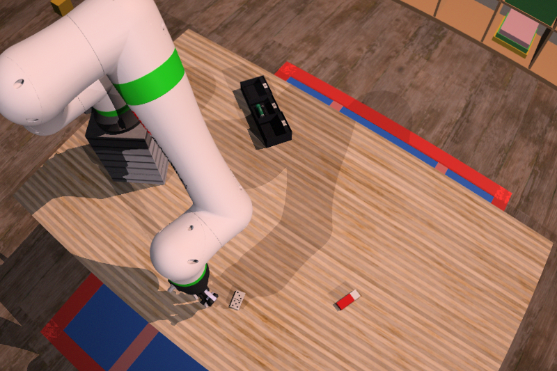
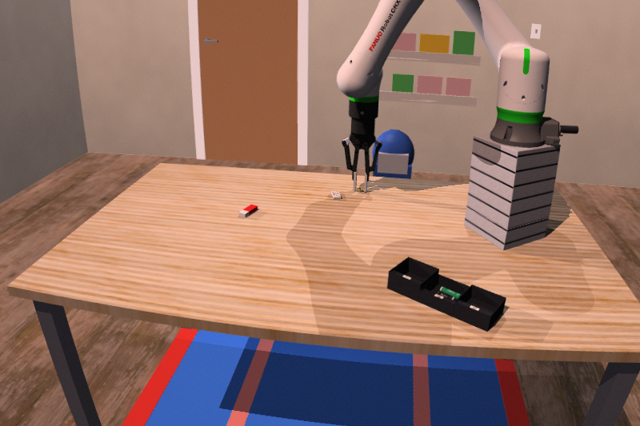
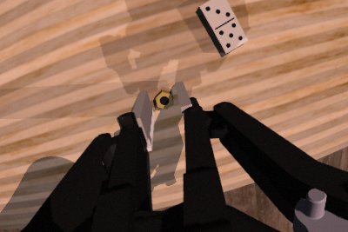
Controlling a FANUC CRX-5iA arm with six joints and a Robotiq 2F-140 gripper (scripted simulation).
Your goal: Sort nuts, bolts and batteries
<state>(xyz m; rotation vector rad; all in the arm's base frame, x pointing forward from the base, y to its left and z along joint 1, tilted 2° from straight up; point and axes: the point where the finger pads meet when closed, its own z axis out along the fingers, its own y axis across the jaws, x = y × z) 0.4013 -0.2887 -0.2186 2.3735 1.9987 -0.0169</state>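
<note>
Right now the brass nut is 3 cm below my hand. From my hand the other things lie so: green battery (61 cm to the left, 16 cm behind, 2 cm below); white domino (8 cm ahead, 4 cm to the left, 3 cm below); red-and-white block (35 cm ahead, 19 cm to the left, 3 cm below).
</note>
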